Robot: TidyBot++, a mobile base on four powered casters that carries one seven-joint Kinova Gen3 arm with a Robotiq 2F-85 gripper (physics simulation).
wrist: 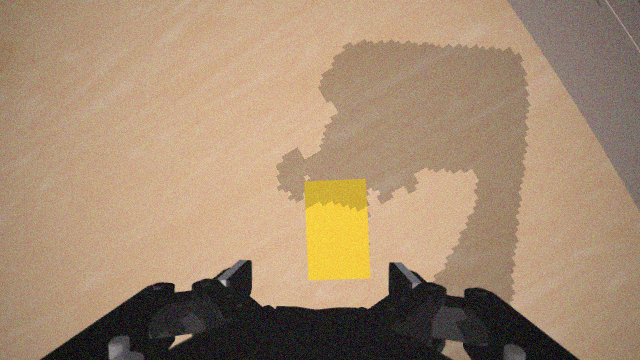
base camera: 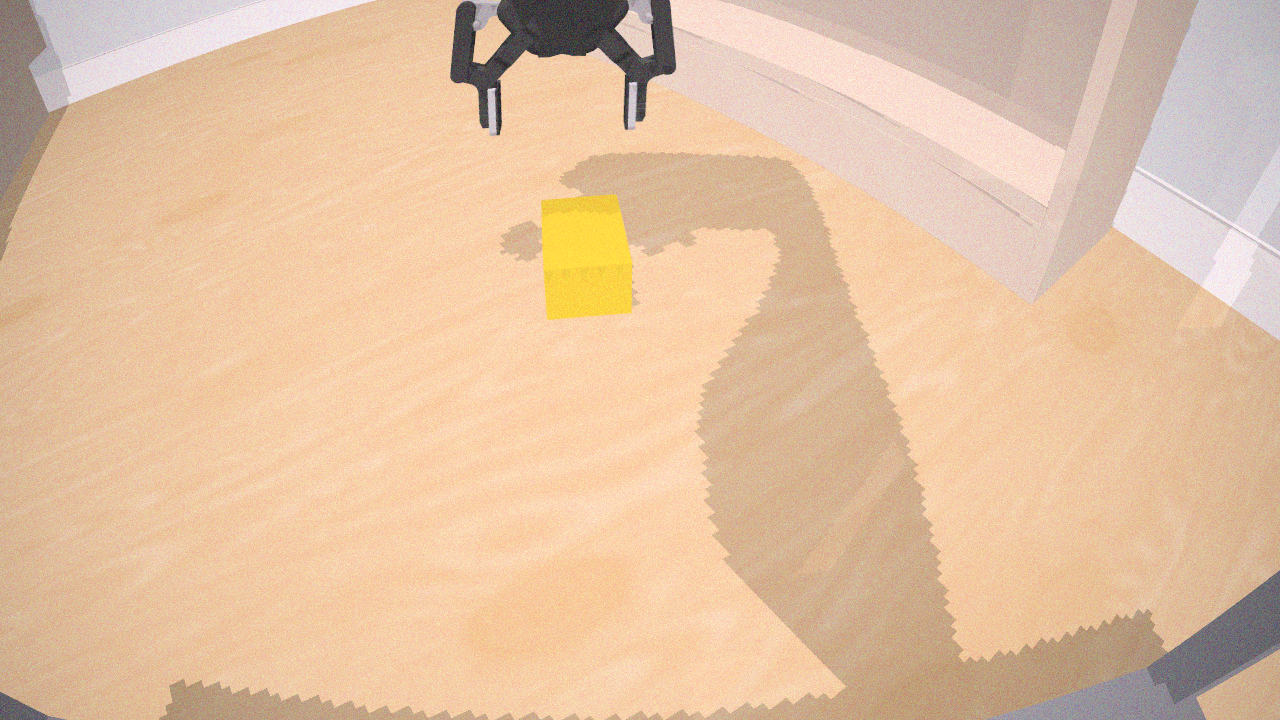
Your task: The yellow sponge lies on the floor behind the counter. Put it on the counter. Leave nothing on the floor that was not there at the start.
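Frame: origin at the arm's base, x ahead, y left, z up, level; millimetres.
Seen in the pictures: gripper, between the fingertips: (wrist: pixel 319 277) (base camera: pixel 561 127).
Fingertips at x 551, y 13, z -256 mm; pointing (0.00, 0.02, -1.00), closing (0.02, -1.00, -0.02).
A point is followed by its place in that frame.
The yellow sponge (base camera: pixel 586 259) {y -3, x 524, z -351 mm} (wrist: pixel 337 235) {y -1, x 559, z -351 mm} is a block that lies on the wooden floor (base camera: pixel 313 402) {y 203, x 434, z -396 mm} (wrist: pixel 125 150) {y 271, x 647, z -396 mm}. Its far end is in the arm's shadow. My gripper (base camera: pixel 562 129) {y 13, x 551, z -256 mm} (wrist: pixel 319 277) {y 13, x 551, z -256 mm} is open, with nothing between its fingers. It hangs above the floor, higher than the sponge. In the wrist view the sponge shows between the two fingers from left to right, with its near end about level with the fingertips. The sponge does not touch the fingers.
A pale cabinet-like unit (base camera: pixel 895 147) {y -307, x 689, z -326 mm} stands on the floor at the upper right of the base camera view. I cannot tell if it is the counter. A grey surface (wrist: pixel 590 75) {y -276, x 737, z -364 mm} shows at the wrist view's upper right. White baseboards run along the walls.
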